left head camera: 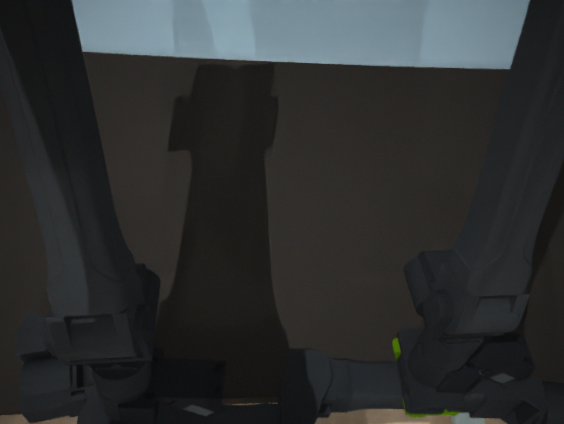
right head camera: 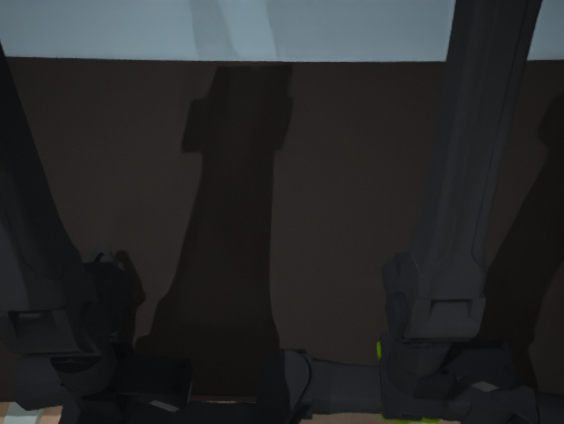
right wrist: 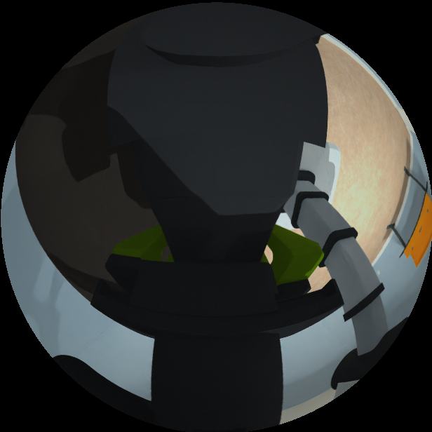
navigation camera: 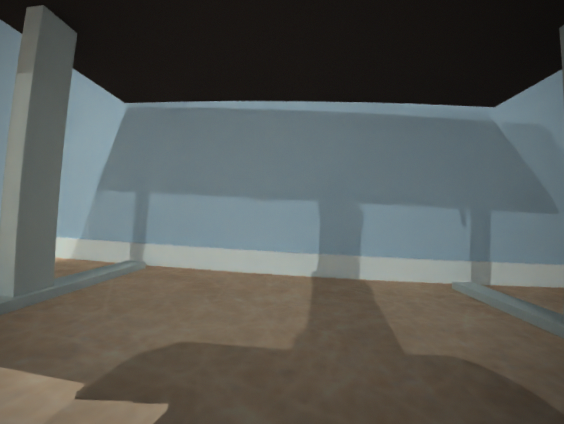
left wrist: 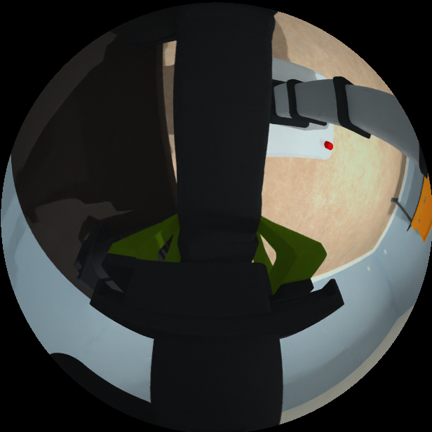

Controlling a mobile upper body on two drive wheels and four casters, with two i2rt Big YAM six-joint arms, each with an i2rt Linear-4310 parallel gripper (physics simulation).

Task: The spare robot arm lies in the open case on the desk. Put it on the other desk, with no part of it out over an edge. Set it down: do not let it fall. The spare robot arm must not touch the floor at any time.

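Frame: origin at the left arm's base, x ahead, y left, z up, level; millimetres.
Seen in the pictures: left gripper, fingertip midpoint: [right head camera: 115, 420]; right gripper, fingertip midpoint: [left head camera: 409, 395] [right head camera: 398, 400].
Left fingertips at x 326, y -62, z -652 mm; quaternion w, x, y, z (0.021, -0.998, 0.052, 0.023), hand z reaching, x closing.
A point is followed by its place in that frame.
The dark spare robot arm [left head camera: 362, 385] [right head camera: 345, 387] [left wrist: 220, 150] [right wrist: 215, 150] stretches sideways along the near edge of a dark brown desk top [left head camera: 350, 200] {x 712, y -424, z -690 mm} [right head camera: 350, 200] {x 712, y -411, z -690 mm}. Its height above the top cannot be told. Light floor shows just below it in the head views. My left gripper [left wrist: 216, 217] is shut on one part of it, at the left end of the span in the head views. My right gripper [left head camera: 412, 381] {x 346, y -436, z -673 mm} [right head camera: 395, 385] {x 346, y -436, z -673 mm} [right wrist: 216, 217] is shut on another part, farther right. The green fingers show on both sides of the dark body. The open case does not show.
The navigation camera looks under the desk, with its dark underside [navigation camera: 320, 50] {x 870, y -297, z -715 mm} and a grey leg [navigation camera: 45, 150] {x 773, y 360, z -1049 mm}. A white base [left wrist: 300, 142] with a red button, a grey banded tube [left wrist: 380, 112] [right wrist: 350, 265] and an orange panel [left wrist: 425, 210] [right wrist: 420, 230] show in the wrist views.
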